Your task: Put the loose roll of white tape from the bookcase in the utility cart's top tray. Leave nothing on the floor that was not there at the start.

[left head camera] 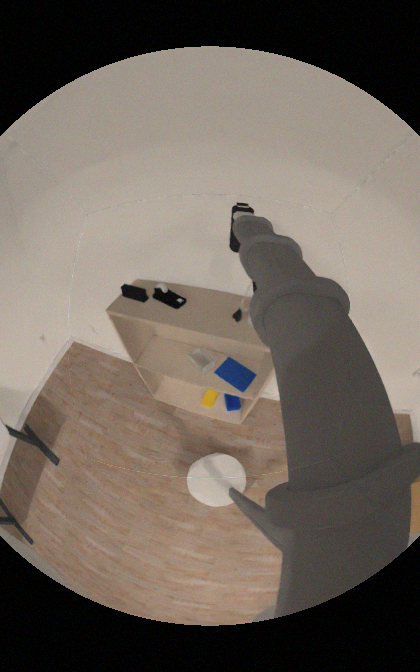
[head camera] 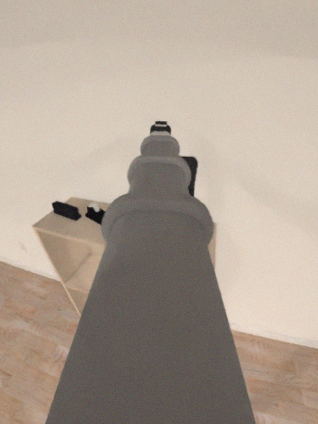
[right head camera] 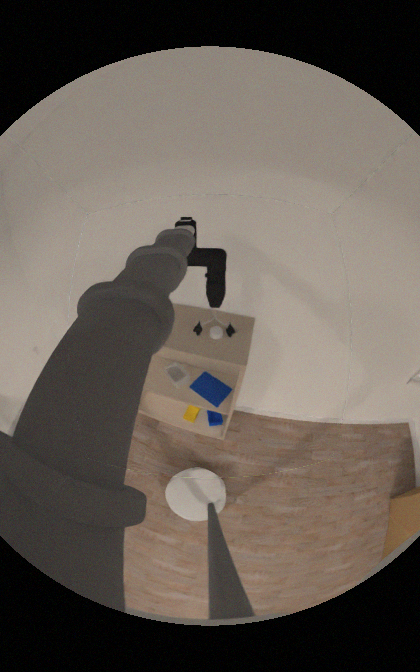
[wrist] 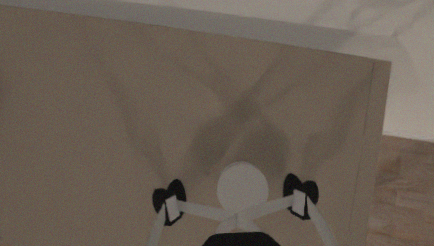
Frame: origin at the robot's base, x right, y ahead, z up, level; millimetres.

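Seen in the pictures: gripper, fingertip midpoint: [wrist: 233,191].
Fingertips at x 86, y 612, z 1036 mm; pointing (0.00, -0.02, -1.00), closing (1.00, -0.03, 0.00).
Pixels of each thing's middle, then the offset from my fingertips to it.
- white tape, body centre: [wrist: 241,187] dx +9, dy +5, dz +8 mm
- black tape dispenser, body centre: [head camera: 100,212] dx -355, dy +133, dz +30 mm
- black block, body centre: [head camera: 66,210] dx -530, dy +154, dz +23 mm
The loose roll of white tape [right head camera: 216,333] [wrist: 243,184] lies on the top board of the bookcase [head camera: 67,227] [left head camera: 200,306] [right head camera: 220,351] [wrist: 75,100], near its right end. My gripper [right head camera: 214,329] [wrist: 233,191] points down over it and is open. In the wrist view one black fingertip is on each side of the roll, with a gap on both sides; the fingertips' exact height over the board is hard to tell. The arm hides part of the bookcase top in the head view. The utility cart does not show in these views.
A black tape dispenser [head camera: 94,215] [left head camera: 170,298] and a black block [head camera: 66,210] [left head camera: 134,293] stand at the bookcase's left end. Shelves below hold a grey tray [left head camera: 201,360], a blue folder [left head camera: 235,374] and a yellow item [left head camera: 209,398]. A round white stool [left head camera: 202,487] [right head camera: 187,506] stands in front.
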